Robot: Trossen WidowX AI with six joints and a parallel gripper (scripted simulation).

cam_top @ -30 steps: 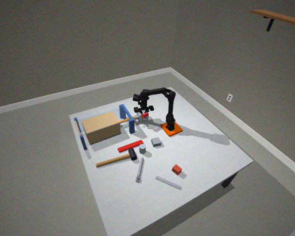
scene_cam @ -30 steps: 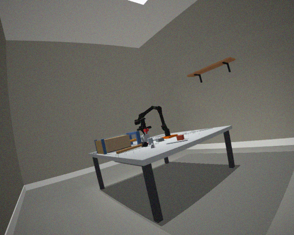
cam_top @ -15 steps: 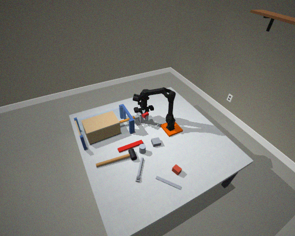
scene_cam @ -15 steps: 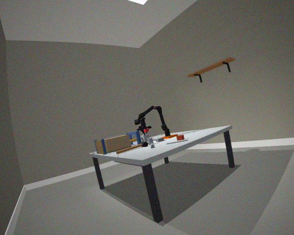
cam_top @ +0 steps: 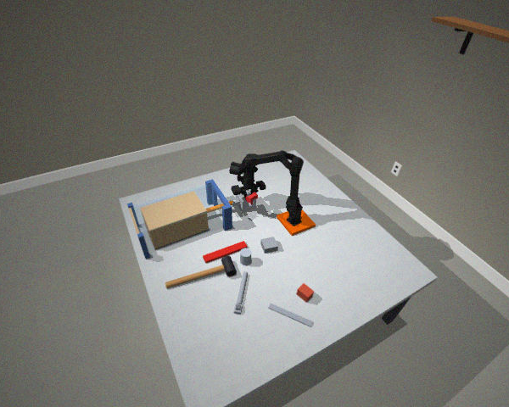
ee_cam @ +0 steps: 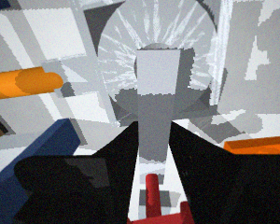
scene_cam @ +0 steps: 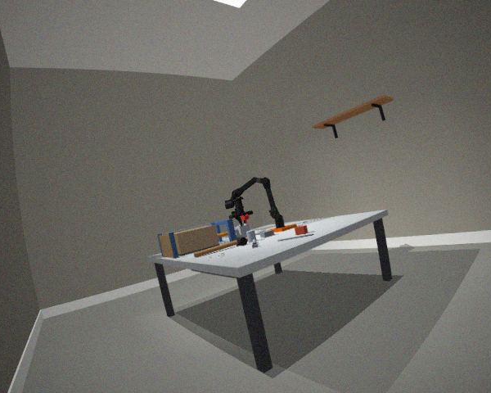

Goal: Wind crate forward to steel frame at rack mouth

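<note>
The grey crank arm is 10 mm to the left of my gripper tip and 20 mm above it. The rest, counted from my gripper tip: red knob (10 mm ahead, 50 mm to the left, 50 mm above); grey winch (30 mm behind, 50 mm to the right, 60 mm below); grey block (60 mm ahead, 290 mm to the left, 70 mm below).
</note>
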